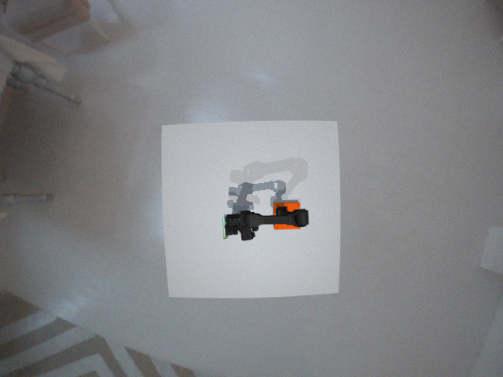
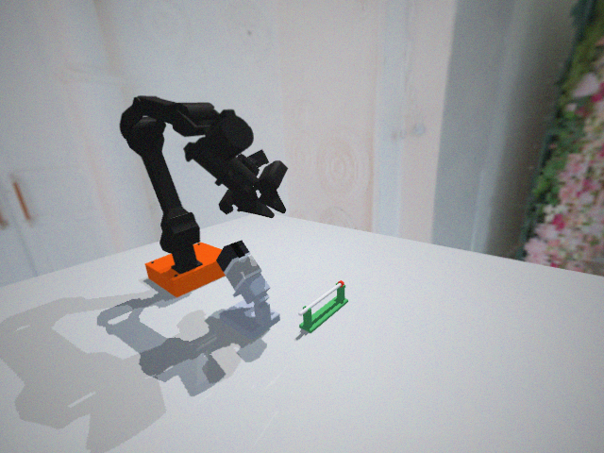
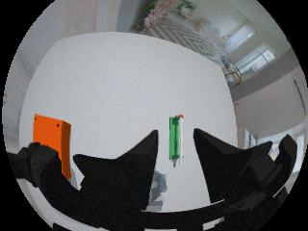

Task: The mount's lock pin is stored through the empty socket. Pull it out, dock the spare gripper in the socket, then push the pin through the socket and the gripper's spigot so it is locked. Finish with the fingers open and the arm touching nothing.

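The green cradle is 190 mm below my gripper tip, 110 mm ahead of it and 20 mm to the left of it. The rest, counted from my gripper tip: grey mount: 160 mm below, 100 mm to the right, 20 mm ahead; spare gripper: 110 mm to the right, 100 mm below, 10 mm behind.
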